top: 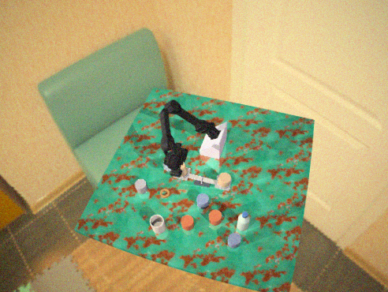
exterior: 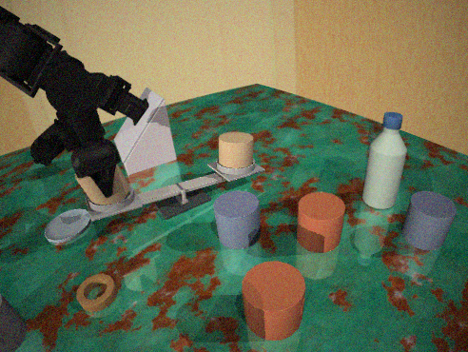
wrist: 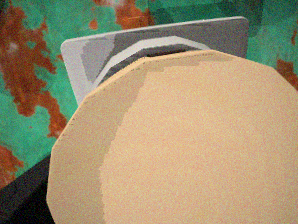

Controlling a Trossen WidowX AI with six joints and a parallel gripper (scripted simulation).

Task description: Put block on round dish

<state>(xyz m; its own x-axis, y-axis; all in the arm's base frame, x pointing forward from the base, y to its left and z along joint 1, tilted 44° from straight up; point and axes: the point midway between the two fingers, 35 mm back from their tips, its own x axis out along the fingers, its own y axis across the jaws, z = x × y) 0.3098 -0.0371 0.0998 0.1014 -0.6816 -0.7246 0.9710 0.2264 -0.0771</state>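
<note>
Now: gripper tip 2 cm above the pale green block. From my gripper tip the other things lie so: balance beam 3 cm behind, 13 cm to the left, 6 cm below; then grey cylinder 19 cm ahead, 18 cm to the right, 6 cm below; then round dish 6 cm behind, 11 cm to the right, 9 cm below.
</note>
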